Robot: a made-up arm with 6 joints.
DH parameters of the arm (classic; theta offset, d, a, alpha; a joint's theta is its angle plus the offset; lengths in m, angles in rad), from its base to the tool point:
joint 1: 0 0.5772 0.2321 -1.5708
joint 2: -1.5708 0 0.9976 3.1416
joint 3: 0 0 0.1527 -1.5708
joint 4: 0 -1.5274 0 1.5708
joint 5: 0 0 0 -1.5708
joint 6: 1.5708 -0.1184 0 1.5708
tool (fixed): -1.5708 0 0 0
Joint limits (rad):
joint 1: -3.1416..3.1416
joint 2: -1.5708..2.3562
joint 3: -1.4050..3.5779
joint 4: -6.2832..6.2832
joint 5: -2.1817..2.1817
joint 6: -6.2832..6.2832
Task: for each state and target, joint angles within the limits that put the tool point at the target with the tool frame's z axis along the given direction. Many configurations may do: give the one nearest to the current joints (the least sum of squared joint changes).
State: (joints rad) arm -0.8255 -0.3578 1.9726 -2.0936 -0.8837 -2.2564
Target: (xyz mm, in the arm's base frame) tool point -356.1 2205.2 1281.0 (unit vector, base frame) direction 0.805 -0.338 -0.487
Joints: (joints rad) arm -1.3914 -1.0008 1.9089 -2.5171 -0.6718 -2.7511
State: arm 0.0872 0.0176 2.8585 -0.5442 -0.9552 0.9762
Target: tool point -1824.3 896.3 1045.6 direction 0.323 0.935 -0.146
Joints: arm -0.4558 -0.7543 2.5118 -0.0189 -0.8950 1.3920
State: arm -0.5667 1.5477 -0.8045 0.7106 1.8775 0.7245
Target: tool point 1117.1 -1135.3 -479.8 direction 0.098 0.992 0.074
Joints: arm -0.8373 1.1729 -0.2625 0.6707 1.8956 1.3969
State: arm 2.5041 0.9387 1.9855 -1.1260 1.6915 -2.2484
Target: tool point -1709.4 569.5 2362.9 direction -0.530 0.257 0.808
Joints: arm 2.8785 1.1588 2.1548 -1.1024 1.6487 -3.0503
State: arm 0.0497 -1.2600 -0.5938 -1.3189 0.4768 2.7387
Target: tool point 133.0 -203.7 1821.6 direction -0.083 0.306 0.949
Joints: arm -0.5416 -1.5708 -0.7622 -1.6223 1.1115 2.2008
